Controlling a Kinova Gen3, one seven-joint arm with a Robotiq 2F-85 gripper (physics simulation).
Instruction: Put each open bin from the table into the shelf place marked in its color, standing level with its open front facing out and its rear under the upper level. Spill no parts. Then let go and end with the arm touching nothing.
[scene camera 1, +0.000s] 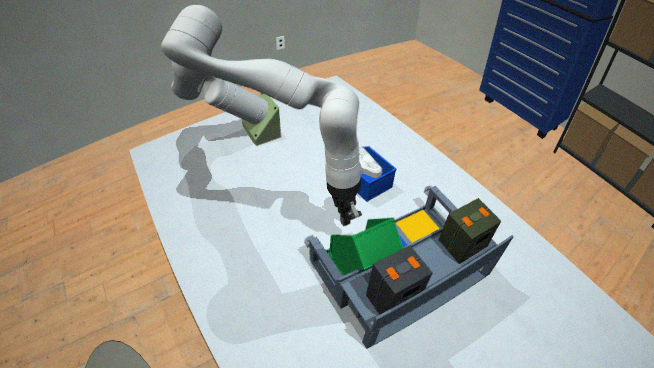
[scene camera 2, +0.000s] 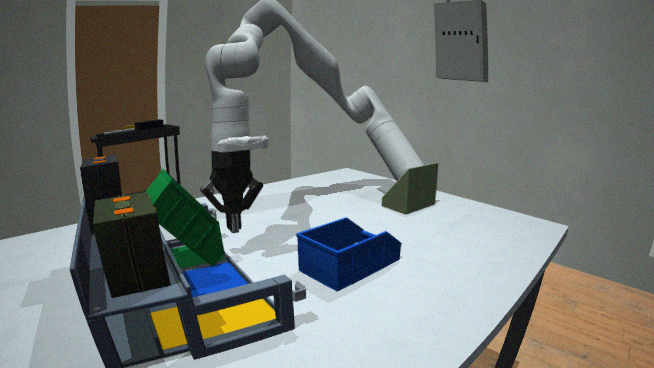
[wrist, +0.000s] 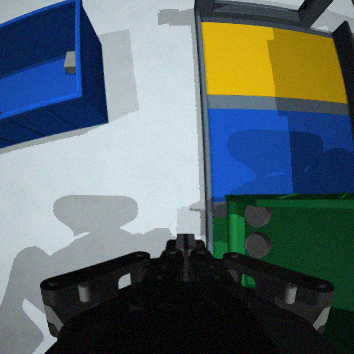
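Where they show: gripper, fingertip midpoint: (scene camera 1: 345, 223) (scene camera 2: 234, 232) (wrist: 184, 244); arm's base, link origin: (scene camera 1: 258, 111) (scene camera 2: 413, 178).
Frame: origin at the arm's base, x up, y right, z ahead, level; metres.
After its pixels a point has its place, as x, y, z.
Note:
The green bin (scene camera 1: 375, 245) {0.081, 0.124, 0.669} (scene camera 2: 187, 220) {0.030, 0.057, 0.633} (wrist: 300, 240) {-0.025, 0.097, 0.625} is tilted steeply over the green place (scene camera 2: 192, 256) {-0.070, 0.116, 0.610}. Its front end is low; its rear is raised against the upper level's edge. Two grey round parts lie inside near its front lip in the wrist view. My gripper (scene camera 1: 345, 222) {-0.025, 0.073, 0.526} (scene camera 2: 234, 230) {-0.025, 0.073, 0.526} (wrist: 184, 244) {-0.025, 0.073, 0.526} is shut and empty, pointing down just outside that front lip; contact cannot be told. The blue bin (scene camera 1: 377, 189) {-0.047, -0.090, 0.477} (scene camera 2: 340, 260) {-0.019, -0.155, 0.475} (wrist: 92, 97) {-0.031, -0.064, 0.476} stands level on the table with a light grey part inside. The blue place (scene camera 2: 215, 280) {-0.070, 0.003, 0.620} (wrist: 250, 150) {-0.070, 0.008, 0.614} holds no bin.
The yellow place (scene camera 1: 417, 225) {-0.070, -0.099, 0.629} (scene camera 2: 237, 317) {-0.070, -0.115, 0.652} (wrist: 240, 60) {-0.070, -0.094, 0.632} is at the shelf's far end, holding no bin. The shelf (scene camera 1: 445, 296) {-0.071, 0.010, 0.824} (scene camera 2: 285, 302) {-0.024, -0.183, 0.613} (wrist: 202, 165) {-0.070, 0.013, 0.562} carries a dark grey case (scene camera 1: 400, 280) {0.145, 0.181, 0.781} (scene camera 2: 100, 182) {0.114, 0.117, 0.776} and an olive case (scene camera 1: 470, 230) {0.120, -0.032, 0.791} (scene camera 2: 130, 245) {0.088, -0.121, 0.787} on its upper level.

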